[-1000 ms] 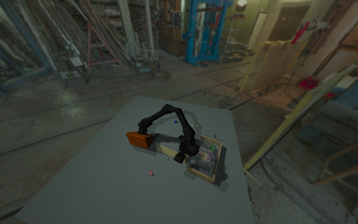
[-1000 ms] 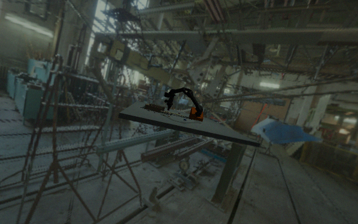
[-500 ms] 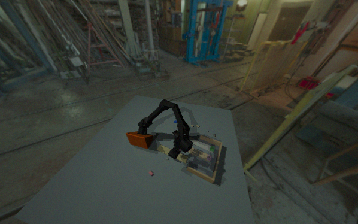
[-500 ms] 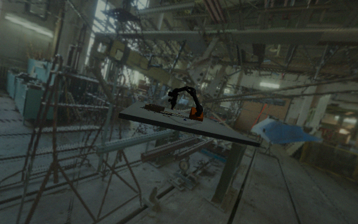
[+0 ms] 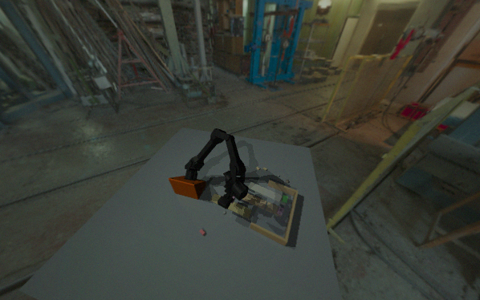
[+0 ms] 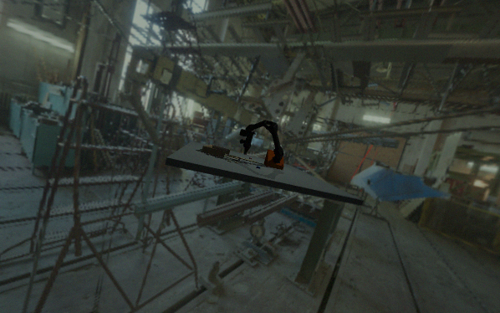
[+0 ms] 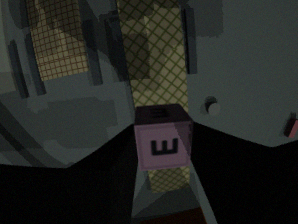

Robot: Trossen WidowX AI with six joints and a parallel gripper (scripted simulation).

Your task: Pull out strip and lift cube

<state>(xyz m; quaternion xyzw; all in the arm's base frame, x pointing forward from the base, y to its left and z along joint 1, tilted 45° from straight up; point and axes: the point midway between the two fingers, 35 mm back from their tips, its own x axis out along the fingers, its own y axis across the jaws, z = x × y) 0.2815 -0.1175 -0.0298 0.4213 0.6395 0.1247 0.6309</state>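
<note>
Right now my gripper tip is 50 mm above the mesh strip, 10 mm to the left of it and 10 mm past it. Round my gripper tip: blue piece: 350 mm to the left, 50 mm below, 20 mm behind; pink block: 180 mm to the right, 130 mm behind, 50 mm below.
</note>
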